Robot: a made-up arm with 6 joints. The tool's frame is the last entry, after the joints. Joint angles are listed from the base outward. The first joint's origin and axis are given. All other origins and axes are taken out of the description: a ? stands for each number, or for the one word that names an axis. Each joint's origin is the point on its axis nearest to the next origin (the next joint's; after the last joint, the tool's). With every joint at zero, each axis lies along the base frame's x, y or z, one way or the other. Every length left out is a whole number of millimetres.
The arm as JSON. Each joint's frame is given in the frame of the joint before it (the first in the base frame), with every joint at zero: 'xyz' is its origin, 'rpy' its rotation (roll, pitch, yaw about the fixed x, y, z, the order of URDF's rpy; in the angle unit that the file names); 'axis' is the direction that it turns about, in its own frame. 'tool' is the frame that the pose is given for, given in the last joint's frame.
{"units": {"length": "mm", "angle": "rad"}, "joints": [
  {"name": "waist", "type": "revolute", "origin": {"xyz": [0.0, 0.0, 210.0], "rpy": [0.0, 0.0, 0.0]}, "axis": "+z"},
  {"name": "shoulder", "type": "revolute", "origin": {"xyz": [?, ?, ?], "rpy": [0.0, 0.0, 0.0]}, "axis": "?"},
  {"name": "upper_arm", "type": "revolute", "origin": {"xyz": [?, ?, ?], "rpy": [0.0, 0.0, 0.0]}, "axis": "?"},
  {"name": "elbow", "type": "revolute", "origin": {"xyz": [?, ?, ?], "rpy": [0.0, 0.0, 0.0]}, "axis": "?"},
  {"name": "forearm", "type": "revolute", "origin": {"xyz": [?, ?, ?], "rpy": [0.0, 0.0, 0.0]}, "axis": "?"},
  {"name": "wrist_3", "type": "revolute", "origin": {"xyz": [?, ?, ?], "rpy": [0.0, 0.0, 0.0]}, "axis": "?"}
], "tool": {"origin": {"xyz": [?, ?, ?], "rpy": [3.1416, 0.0, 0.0]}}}
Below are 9 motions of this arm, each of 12 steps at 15 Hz.
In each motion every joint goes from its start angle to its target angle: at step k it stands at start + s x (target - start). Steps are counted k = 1, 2, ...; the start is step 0. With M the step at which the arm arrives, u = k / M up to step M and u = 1 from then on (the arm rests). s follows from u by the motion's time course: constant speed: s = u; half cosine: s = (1 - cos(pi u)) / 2; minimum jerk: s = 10 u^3 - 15 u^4 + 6 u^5.
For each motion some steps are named. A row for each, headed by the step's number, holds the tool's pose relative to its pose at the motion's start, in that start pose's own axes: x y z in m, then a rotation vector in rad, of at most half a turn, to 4 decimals.
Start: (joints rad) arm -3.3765 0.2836 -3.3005 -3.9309 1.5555 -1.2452
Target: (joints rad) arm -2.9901 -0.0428 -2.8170 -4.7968 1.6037 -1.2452
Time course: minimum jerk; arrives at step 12
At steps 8, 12:
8: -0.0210 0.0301 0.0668 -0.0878 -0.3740 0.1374
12: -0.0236 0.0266 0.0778 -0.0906 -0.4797 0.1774

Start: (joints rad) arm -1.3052 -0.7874 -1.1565 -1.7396 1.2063 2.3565
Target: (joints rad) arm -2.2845 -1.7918 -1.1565 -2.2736 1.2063 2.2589
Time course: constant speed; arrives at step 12
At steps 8, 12:
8: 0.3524 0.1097 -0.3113 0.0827 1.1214 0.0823
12: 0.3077 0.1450 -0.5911 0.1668 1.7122 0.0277

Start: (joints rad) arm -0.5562 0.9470 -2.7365 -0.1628 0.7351 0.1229
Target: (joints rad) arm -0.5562 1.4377 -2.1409 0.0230 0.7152 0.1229
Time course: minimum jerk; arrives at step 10
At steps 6, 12:
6: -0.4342 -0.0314 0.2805 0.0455 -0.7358 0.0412
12: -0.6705 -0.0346 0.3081 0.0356 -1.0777 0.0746

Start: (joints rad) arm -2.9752 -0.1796 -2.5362 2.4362 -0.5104 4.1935
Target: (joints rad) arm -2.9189 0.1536 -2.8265 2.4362 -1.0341 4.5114
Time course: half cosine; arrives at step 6
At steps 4, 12:
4: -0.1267 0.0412 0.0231 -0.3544 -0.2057 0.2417
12: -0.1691 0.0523 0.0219 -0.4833 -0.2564 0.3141

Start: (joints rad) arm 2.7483 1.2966 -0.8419 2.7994 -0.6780 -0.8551
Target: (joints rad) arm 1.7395 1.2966 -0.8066 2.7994 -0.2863 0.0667
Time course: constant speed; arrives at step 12
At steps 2, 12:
2: 0.0268 -0.0136 0.0248 -0.0463 -0.1646 0.2305
12: 0.1059 -0.0285 0.1832 -0.6181 -0.8230 1.4413

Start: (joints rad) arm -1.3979 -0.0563 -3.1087 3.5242 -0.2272 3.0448
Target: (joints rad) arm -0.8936 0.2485 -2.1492 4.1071 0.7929 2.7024
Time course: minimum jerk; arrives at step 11
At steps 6, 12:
6: -0.3460 -0.0147 0.0107 -0.3067 -0.1756 0.3759
12: -0.5755 -0.1079 -0.1222 -0.6313 -0.4542 0.3782

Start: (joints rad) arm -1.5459 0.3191 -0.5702 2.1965 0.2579 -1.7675
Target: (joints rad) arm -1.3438 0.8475 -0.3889 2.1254 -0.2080 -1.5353
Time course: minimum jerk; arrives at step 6
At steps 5, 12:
5: -0.1648 0.0960 0.0318 -0.7764 -0.6452 -0.0464
12: -0.1688 0.0988 0.0302 -0.8079 -0.6633 -0.0549

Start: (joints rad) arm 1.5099 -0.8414 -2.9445 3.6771 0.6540 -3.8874
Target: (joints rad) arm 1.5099 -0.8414 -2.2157 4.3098 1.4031 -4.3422
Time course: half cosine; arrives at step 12
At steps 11, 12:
11: -0.2446 0.0933 -0.1842 -0.6296 -0.5333 -0.5753
12: -0.2474 0.0962 -0.1893 -0.6397 -0.5444 -0.5924

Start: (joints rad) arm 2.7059 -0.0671 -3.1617 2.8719 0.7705 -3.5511
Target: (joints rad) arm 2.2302 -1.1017 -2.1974 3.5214 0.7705 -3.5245
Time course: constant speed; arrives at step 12
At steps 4, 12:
4: 0.1054 0.0552 0.1189 -0.0399 0.0107 0.0591
12: 0.4399 0.0627 0.2078 -0.0982 0.0296 0.1961

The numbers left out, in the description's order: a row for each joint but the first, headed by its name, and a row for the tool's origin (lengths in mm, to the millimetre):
shoulder: xyz 0.0 0.0 0.0, axis +y
upper_arm: xyz 84.0 0.0 444.0, axis +y
elbow: xyz 80.0 0.0 -352.0, axis -z
forearm: xyz 0.0 0.0 0.0, axis +y
wrist_3: xyz 98.0 0.0 -125.0, axis -z
tool: xyz 0.0 0.0 0.0

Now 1 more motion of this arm.
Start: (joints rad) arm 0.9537 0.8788 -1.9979 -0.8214 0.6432 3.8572
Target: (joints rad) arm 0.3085 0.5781 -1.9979 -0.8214 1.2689 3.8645
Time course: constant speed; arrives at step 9
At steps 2, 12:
2: -0.0091 -0.1495 0.0161 0.1744 0.0991 0.1362
12: 0.1120 -0.6281 -0.0720 0.7264 0.5035 0.6541

